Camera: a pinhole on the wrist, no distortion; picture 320 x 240 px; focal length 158.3 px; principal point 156.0 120.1 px. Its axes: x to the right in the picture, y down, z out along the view. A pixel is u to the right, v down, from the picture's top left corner.
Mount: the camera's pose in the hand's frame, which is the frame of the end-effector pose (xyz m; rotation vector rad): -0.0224 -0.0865 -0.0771 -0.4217 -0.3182 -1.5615
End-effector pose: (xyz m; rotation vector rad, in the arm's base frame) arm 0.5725 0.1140 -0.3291 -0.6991 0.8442 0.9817
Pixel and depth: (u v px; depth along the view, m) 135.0 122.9 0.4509
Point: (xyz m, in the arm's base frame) 0.5073 0.4307 -0.2172
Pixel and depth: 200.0 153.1 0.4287
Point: 0.7041 0.4416 -0.2339
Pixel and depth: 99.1 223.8 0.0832
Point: 0.6004 0.1040 -0.3684
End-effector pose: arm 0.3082 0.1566 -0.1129 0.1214 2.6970 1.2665
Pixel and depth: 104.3 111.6 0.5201
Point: 0.3782 0.5815 -0.0746
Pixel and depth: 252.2 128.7 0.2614
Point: 0.3395 0.2588 -0.3413
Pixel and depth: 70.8 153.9 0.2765
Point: 0.2710 0.3464 -0.0506
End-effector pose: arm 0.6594 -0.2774 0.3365 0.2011 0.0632 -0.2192
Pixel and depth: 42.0 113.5 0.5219
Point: 0.7705 0.1430 0.6427
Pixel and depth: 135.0 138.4 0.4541
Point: 0.7692 -0.1880 0.6538
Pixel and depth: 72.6 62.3 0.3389
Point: 0.5985 -0.0625 0.5379
